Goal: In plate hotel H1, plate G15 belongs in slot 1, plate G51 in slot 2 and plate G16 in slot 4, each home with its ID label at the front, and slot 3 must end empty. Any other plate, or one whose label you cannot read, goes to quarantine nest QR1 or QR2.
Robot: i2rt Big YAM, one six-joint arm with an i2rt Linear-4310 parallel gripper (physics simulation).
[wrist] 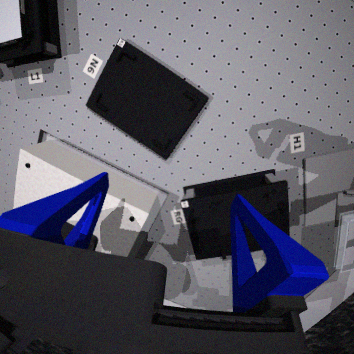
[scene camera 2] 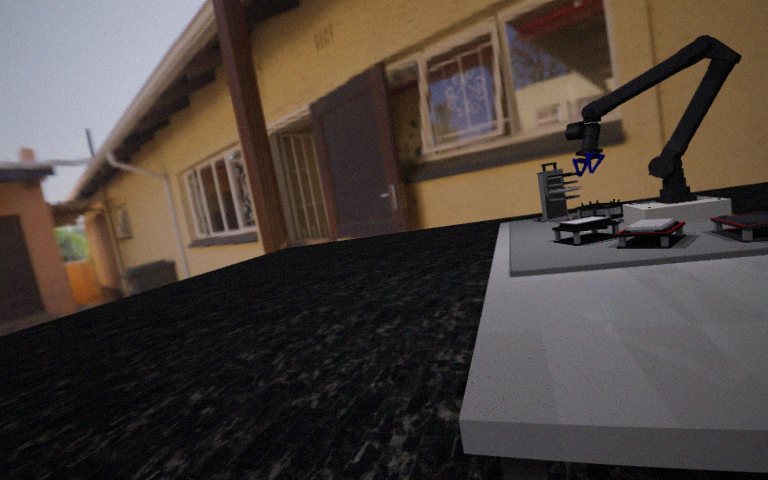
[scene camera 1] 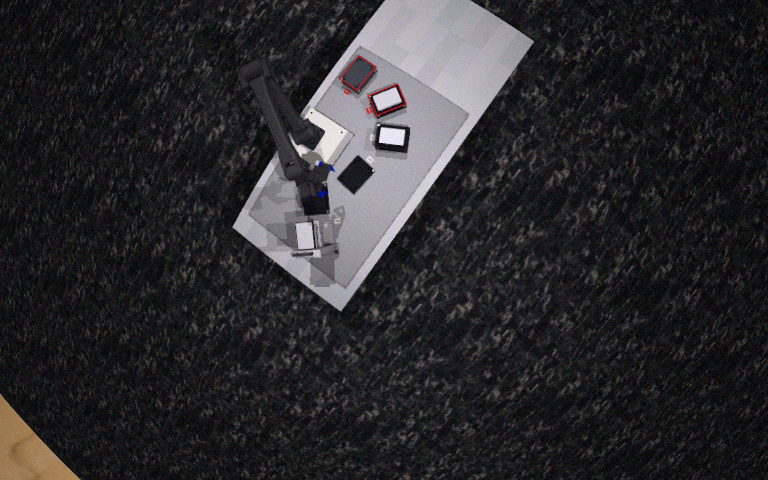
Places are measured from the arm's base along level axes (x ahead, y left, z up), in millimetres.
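Where they show: gripper, between the fingertips: [wrist: 171, 189] [scene camera 2: 585, 174] [scene camera 1: 330, 181]; arm's base, origin of its link: [scene camera 2: 675, 201] [scene camera 1: 312, 137].
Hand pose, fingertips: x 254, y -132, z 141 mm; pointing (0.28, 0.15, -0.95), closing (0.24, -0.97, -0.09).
Observation:
Things, the pixels of their top centre, and the offset from my fingertips. Level surfaces: height alone.
- third white-topped plate, centre of its top: [scene camera 2: 650, 222] [scene camera 1: 387, 98] 37 mm back, 495 mm left, 148 mm down
- second red-rimmed nest, centre of its top: [scene camera 2: 754, 216] [scene camera 1: 357, 72] 251 mm back, 544 mm left, 156 mm down
- flat black nest, centre of its top: [wrist: 142, 100] [scene camera 1: 355, 174] 32 mm ahead, 89 mm left, 184 mm down
- grey pegboard mat, height of its surface: 202 mm down
Hotel H1 [scene camera 1: 327, 249] [scene camera 2: 546, 198] [wrist: 327, 172] is a grey upright rack with thin shelves; the wrist view cuts it off at the right. A white-topped plate [scene camera 1: 304, 234] shows there from above; its slot and ID cannot be told. Another white-topped plate [scene camera 1: 391, 135] [scene camera 2: 591, 220] [wrist: 7, 20] lies on black nest L1. A third white-topped plate [scene camera 1: 387, 99] [scene camera 2: 651, 225] lies on a red-rimmed nest. A second red-rimmed nest [scene camera 1: 357, 73] [scene camera 2: 741, 219] has a dark, bare top. My gripper [scene camera 1: 324, 180] [scene camera 2: 585, 172] [wrist: 171, 189] is open and empty, above the table beside nest RG.
Black nest RG [wrist: 235, 215] stands between the arm's white base [scene camera 1: 334, 133] [scene camera 2: 679, 209] [wrist: 37, 172] and H1. A flat black nest [scene camera 1: 355, 174] [wrist: 147, 100] with a label like N6 lies between RG and L1. The grey pegboard mat [scene camera 1: 436, 113] [scene camera 2: 538, 263] [wrist: 280, 60] lies under them.

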